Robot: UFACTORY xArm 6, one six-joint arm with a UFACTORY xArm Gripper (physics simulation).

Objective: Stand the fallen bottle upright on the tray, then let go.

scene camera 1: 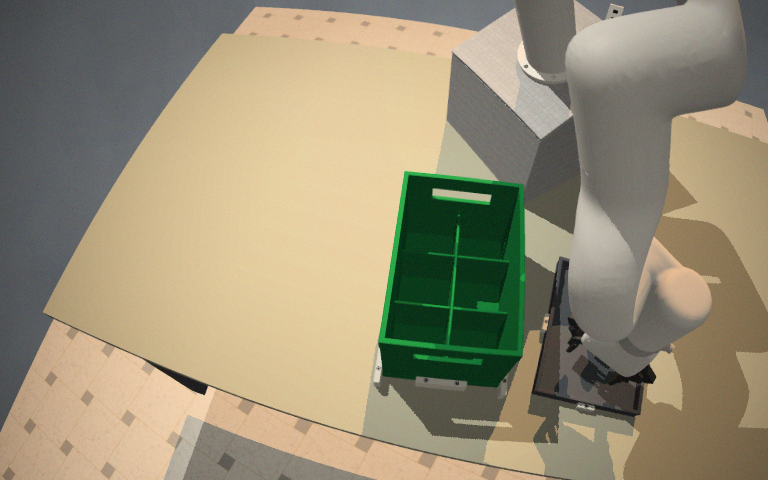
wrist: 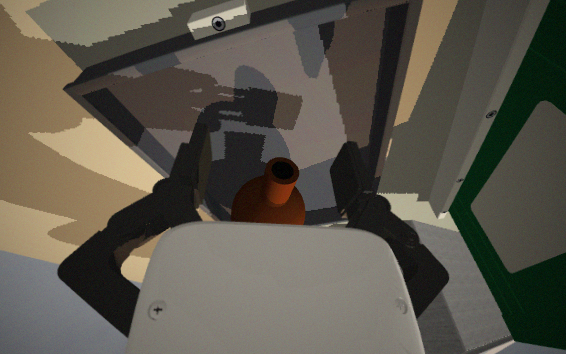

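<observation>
A brown bottle can be seen in the pictures, and so can the gripper.
</observation>
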